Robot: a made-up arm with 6 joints.
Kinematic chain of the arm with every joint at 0, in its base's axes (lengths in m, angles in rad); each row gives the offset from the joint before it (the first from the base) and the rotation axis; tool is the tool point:
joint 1: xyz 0 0 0.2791 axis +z
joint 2: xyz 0 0 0 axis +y
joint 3: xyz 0 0 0.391 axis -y
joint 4: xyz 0 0 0 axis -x
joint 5: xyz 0.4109 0 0 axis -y
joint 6: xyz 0 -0.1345 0 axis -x
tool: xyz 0 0 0
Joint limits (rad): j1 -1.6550..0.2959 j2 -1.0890..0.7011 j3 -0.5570..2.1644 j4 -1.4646..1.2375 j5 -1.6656..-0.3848 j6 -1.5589..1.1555
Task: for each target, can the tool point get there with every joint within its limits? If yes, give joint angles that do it. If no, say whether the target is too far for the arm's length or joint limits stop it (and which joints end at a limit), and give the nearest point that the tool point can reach.
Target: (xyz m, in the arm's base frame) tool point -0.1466 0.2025 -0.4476
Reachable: no: joint limits stop it (at a limit: joint 1, joint 2, joint 3, joint 4) | nearest point 0.2446 0.0597 0.1458 | short by 0.725 m
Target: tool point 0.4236 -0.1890 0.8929
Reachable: yes | joints -0.1286 0.2825 0.8532 0.1446 -0.9656 -1.2761
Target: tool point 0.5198 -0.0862 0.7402
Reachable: yes | joints 0.0044 0.2710 0.7134 -0.8530 -0.7817 0.5440
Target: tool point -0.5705 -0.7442 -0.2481
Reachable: no: too far | nearest point -0.1741 -0.4633 0.2334 | short by 0.684 m
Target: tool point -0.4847 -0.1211 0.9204
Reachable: yes | joints 0.0663 -0.7813 1.5672 -0.8500 -1.2894 0.4706
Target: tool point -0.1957 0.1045 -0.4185
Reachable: no: joint limits stop it (at a limit: joint 1, joint 2, joint 3) | nearest point -0.0629 -0.2525 0.1475 | short by 0.682 m
